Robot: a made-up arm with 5 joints. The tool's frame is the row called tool.
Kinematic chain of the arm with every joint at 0, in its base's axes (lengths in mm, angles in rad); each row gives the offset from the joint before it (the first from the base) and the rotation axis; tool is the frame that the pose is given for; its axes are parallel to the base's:
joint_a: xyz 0 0 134.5 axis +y
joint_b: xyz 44 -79.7 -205.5 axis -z
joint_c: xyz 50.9 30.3 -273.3 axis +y
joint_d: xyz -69.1 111.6 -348 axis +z
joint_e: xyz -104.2 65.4 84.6 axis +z
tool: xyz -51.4 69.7 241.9
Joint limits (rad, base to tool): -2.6..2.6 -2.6..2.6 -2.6..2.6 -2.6..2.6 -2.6..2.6
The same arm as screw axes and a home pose.
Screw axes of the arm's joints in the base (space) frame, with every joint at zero. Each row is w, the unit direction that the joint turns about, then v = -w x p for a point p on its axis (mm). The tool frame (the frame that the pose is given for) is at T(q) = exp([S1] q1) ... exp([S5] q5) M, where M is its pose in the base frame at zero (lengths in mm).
S1 = (0, 1, 0, -134.5, 0.0, 0.0)
S2 = (0, 0, -1, 79.7, 44.0, 0.0)
S3 = (0, 1, 0, 344.3, 0.0, 94.9)
S4 = (0, 0, 1, 62.2, -25.8, 0.0)
S5 = (0, 0, 1, 127.6, 78.4, 0.0)
M: xyz -129.8 197.3 -365.8 (mm) rpy 0.0000 0.0000 0.0000 (rad, as in URDF)
Joint limits (rad, base to tool): -2.6000..2.6000 -2.6000..2.6000 -2.6000..2.6000 -2.6000..2.6000 -2.6000..2.6000

